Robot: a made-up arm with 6 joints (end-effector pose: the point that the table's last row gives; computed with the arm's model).
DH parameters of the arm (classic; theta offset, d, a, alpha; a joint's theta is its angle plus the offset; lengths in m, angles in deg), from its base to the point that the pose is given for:
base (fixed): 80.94 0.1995 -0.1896 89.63
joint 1: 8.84 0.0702 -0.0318 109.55
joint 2: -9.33 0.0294 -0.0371 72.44
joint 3: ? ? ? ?
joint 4: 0 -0.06 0.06 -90
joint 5: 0 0.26 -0.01 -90
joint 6: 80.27 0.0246 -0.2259 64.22
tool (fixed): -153.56 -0.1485 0 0
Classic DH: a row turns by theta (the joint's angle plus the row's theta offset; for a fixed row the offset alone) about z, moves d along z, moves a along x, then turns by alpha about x.
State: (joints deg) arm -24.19 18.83 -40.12 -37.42 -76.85 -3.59
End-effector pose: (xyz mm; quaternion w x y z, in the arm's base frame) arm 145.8 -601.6 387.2 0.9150 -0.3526 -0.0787 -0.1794
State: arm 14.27 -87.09 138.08 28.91 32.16 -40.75
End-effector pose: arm 356.5 -280.6 263.2 0.9708 -0.1258 -0.1442 0.1449
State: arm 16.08 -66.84 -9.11 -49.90 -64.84 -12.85
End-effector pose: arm 382.9 -325.8 355.2 0.8170 0.1940 -0.4355 0.3244
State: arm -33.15 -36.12 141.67 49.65 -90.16 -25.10
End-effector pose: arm 118.1 -10.1 537.9 0.1884 0.8112 0.0132 0.5535
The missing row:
joint 3: -78.21 0.1357 -0.02 -90
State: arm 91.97 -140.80 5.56 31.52 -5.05 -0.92
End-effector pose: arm -176.4 11.6 501.8 0.1208 0.0534 -0.6649 0.7352
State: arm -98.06 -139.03 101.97 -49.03 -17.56 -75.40
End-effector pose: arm 50.0 -92.5 174.7 0.3974 -0.4605 0.1013 0.7873
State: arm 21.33 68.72 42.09 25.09 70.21 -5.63
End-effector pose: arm 31.1 -430.3 -134.9 0.7141 0.4651 -0.0098 -0.5231
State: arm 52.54 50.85 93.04 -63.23 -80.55 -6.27
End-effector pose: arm 349.2 -164.3 427.9 0.6233 -0.7766 0.0377 0.0840
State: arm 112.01 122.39 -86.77 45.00 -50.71 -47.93
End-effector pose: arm 141.2 198.3 261.7 0.0675 -0.9137 -0.3998 0.0275
